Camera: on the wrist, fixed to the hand. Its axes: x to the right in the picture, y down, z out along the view.
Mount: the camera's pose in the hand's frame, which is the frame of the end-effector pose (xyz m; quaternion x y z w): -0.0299 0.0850 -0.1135 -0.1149 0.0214 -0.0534 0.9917
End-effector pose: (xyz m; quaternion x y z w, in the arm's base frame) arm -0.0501 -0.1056 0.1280 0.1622 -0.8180 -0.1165 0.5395
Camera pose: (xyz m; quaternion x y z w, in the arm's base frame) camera 0.0534 -0.0175 0.1782 0.1450 -0.7776 -0.2349 0.5649
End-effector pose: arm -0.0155 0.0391 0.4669 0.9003 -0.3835 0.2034 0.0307
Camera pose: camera -0.1328 0.0235 0.5506 0.9055 -0.3550 0.1753 0.1530
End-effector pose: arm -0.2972 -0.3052 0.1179 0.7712 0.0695 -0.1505 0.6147
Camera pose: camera -0.2840 -0.2128 0.2288 0.6937 0.1405 -0.1576 0.6887
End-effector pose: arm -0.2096 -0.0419 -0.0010 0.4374 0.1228 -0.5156 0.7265
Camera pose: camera -0.1190 0.0711 -0.0056 0.3548 0.2199 -0.5266 0.7406
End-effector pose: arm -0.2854 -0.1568 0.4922 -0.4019 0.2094 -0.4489 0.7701
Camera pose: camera -0.3337 -0.1567 0.3556 -0.4886 0.2543 -0.4709 0.6891
